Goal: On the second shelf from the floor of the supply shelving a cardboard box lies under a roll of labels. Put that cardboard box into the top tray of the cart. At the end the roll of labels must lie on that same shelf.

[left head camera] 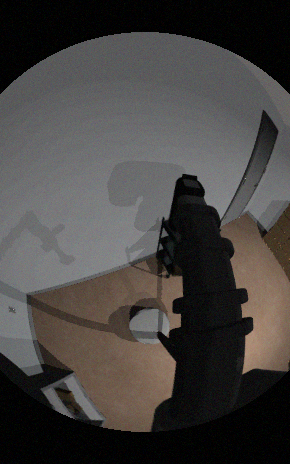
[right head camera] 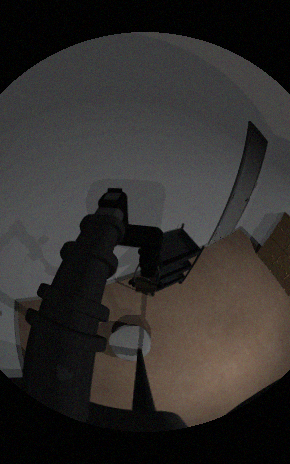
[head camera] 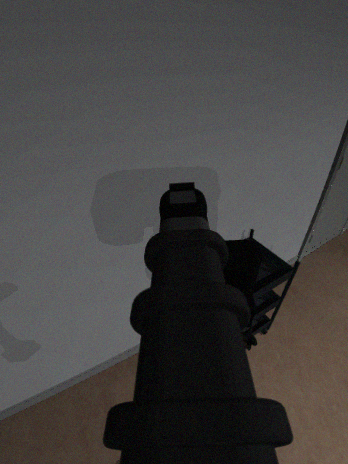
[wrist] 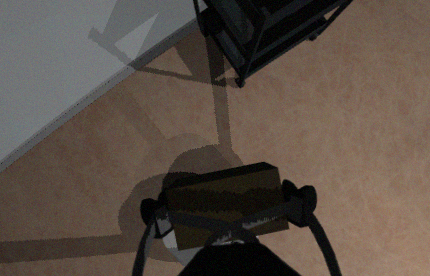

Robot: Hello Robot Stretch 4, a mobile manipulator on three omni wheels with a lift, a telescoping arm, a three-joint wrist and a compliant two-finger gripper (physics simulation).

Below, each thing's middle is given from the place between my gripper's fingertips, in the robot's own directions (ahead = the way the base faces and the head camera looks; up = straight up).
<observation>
The brown cardboard box [wrist: 230, 194] lies 1 cm above my hand.
</observation>
